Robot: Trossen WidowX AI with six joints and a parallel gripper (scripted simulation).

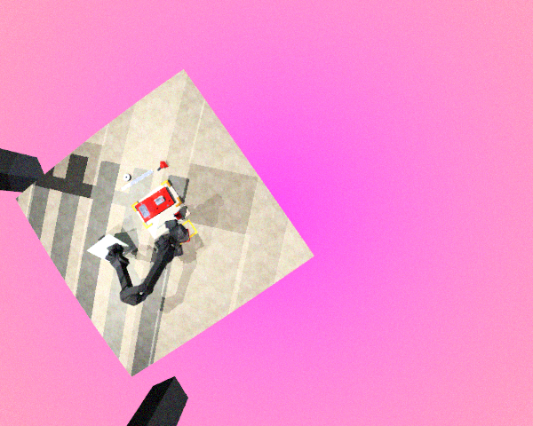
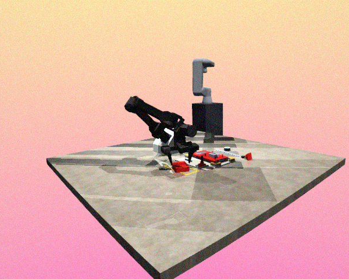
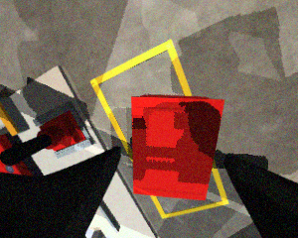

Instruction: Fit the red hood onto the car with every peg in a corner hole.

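The red hood lies 1 cm below my gripper tip. Round my gripper tip: white bar 40 cm to the left, 8 cm behind, 2 cm below; then grey engine block 23 cm to the left; then black-and-white wheel 44 cm to the left, 12 cm behind, 2 cm below.
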